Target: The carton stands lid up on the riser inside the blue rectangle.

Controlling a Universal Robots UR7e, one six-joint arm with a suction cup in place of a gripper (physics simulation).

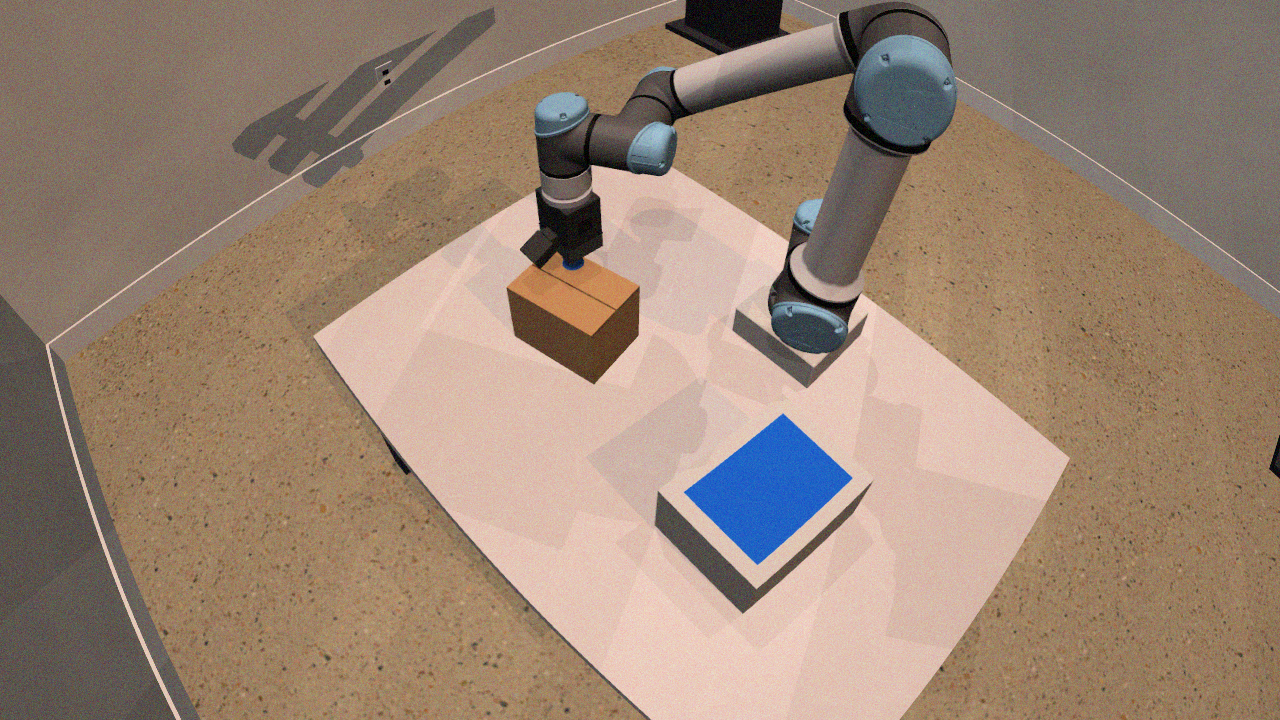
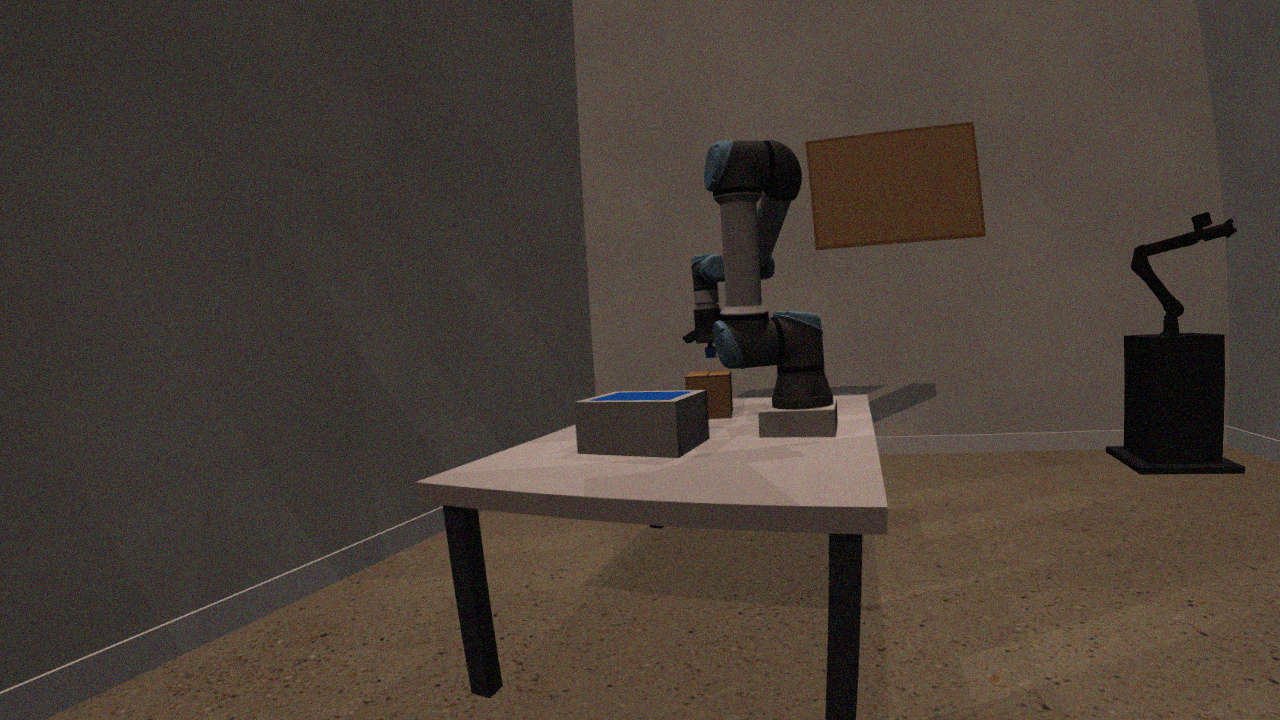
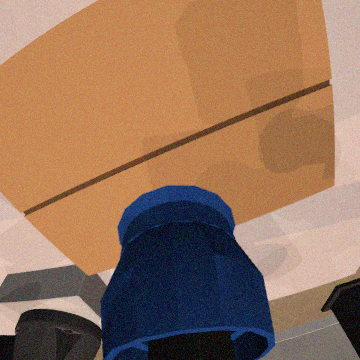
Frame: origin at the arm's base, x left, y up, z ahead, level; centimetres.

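Seen in the pictures: hand, its tool point: (image 2: 711,357) (image 3: 177,235); arm's base, origin of its link: (image 2: 802,404) (image 3: 60,328).
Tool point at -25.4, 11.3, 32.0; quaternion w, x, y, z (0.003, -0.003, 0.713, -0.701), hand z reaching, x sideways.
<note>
Pixels of each thing's top centre, then the offset from my tool point to it, as dx, dy, dz. Level surfaces: height alone.
- brown carton, centre of its top: (image 3: 157,151) (image 1: 572,286) (image 2: 708,373) +0.5, -4.7, +0.9
- table, height of its surface: dy -17.7
- grey riser, centre of its top: (image 1: 771,485) (image 2: 642,395) +47.1, -5.7, +1.3
- blue rectangle, centre of its top: (image 1: 771,485) (image 2: 642,395) +47.1, -5.7, +1.3
The brown carton (image 1: 573,313) (image 2: 713,393) (image 3: 143,89) stands lid up on the table (image 1: 500,447) at the far left, its lid seam on top. My suction cup (image 1: 573,262) (image 3: 176,200) points straight down over the far flap of the lid, very close to it; I cannot tell whether it touches. It holds nothing. The grey riser (image 1: 706,546) (image 2: 640,432) stands at the near right of the table, with the blue rectangle (image 1: 767,487) (image 2: 640,396) on its top and nothing on it.
The arm's base block (image 1: 796,357) (image 2: 796,420) stands on the table between the carton and the riser. A black pedestal (image 2: 1172,403) with a dark arm stands off the table at the right. A brown board (image 2: 895,183) hangs on the wall.
</note>
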